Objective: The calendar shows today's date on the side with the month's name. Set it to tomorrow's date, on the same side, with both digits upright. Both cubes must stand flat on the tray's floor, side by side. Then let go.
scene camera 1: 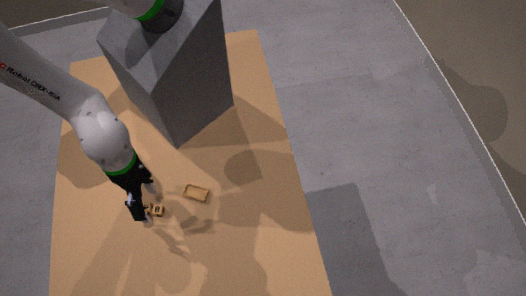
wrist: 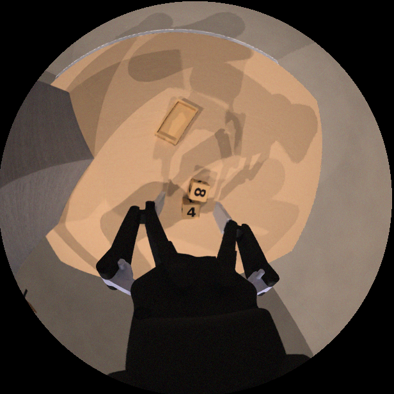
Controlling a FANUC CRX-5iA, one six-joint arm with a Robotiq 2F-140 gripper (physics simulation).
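Where they show: gripper, fingertip midpoint: [scene camera 1: 150, 206]; arm's base, origin of the base link: [scene camera 1: 162, 9].
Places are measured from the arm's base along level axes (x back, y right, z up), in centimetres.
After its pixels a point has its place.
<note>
The cube showing 8 [scene camera 1: 157, 210] @(x -44.2, y 10.8, z -39.8 cm) [wrist: 199, 191] lies on the table outside the tray. Its 8 is turned sideways in the wrist view. The cube showing 4 [scene camera 1: 147, 208] @(x -43.2, y 14.1, z -39.8 cm) [wrist: 190, 210] is close beside it, with the 4 upright in the wrist view; the gripper partly hides it in the scene view. I cannot tell whether the cubes touch. The small wooden tray [scene camera 1: 194, 199] @(x -40.8, y -0.7, z -42.4 cm) [wrist: 166, 138] is empty and lies a short way from the cubes. My gripper [scene camera 1: 149, 203] @(x -42.4, y 13.5, z -40.8 cm) [wrist: 189, 203] is open and empty above the cubes, with the 4 cube showing between its fingertips in the wrist view.
The large grey robot pedestal [scene camera 1: 195, 85] @(x -12.6, y -5.9, z -19.8 cm) [wrist: 40, 135] stands on the tan table top [scene camera 1: 285, 260] @(x -63.5, y -27.1, z -42.9 cm) [wrist: 270, 230], behind the cubes and tray in the scene view. Shadows of the arm and fingers fall around the tray and cubes.
</note>
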